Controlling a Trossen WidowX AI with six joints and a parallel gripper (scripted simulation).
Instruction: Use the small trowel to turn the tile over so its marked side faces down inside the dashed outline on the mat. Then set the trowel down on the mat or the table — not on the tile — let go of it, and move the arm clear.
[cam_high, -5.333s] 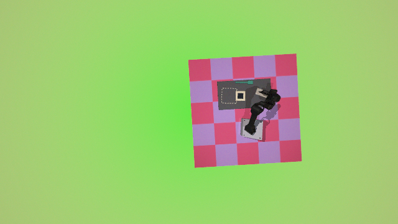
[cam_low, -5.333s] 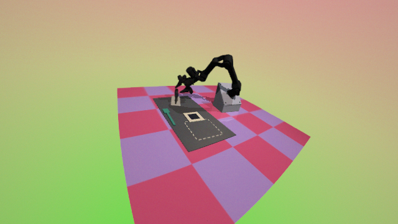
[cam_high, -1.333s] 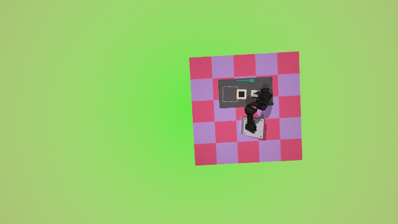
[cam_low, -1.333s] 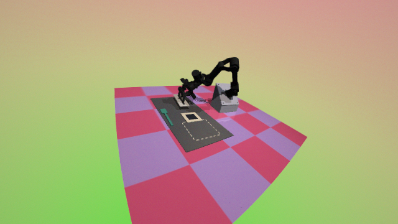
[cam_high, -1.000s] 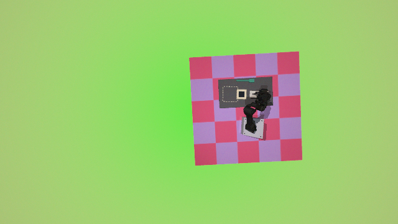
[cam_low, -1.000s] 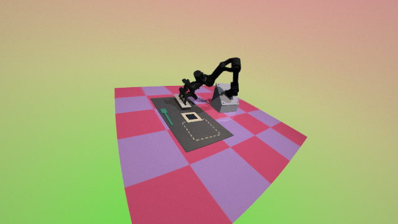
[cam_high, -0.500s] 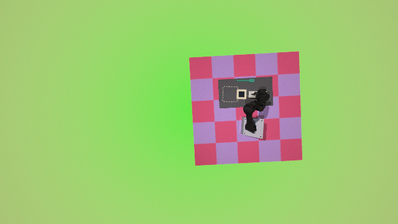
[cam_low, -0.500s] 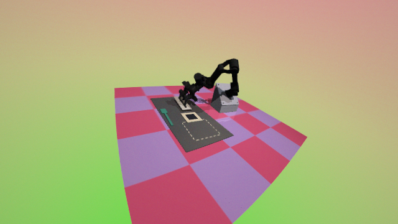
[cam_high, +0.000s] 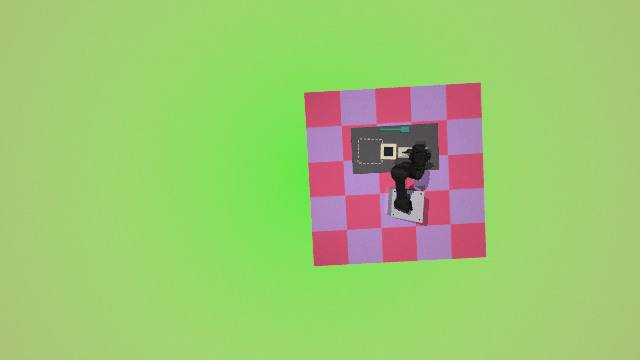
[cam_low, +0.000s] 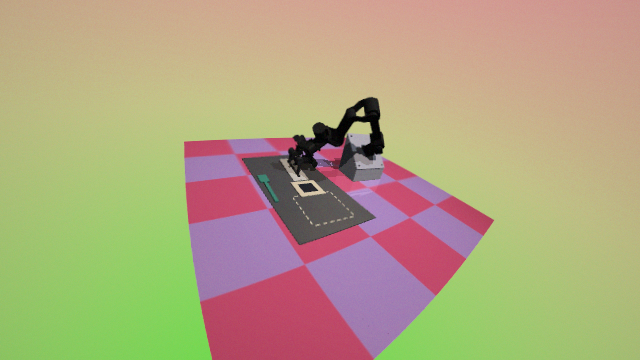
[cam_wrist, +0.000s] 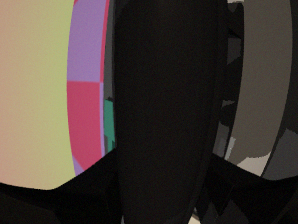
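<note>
The dark mat is 20 mm ahead of my gripper tip, 100 mm to the left of it and 80 mm below it. From my gripper tip the other things lie so: green trowel: 150 mm ahead, 70 mm to the left, 50 mm below; then cream tile: 150 mm to the left, 50 mm below.
</note>
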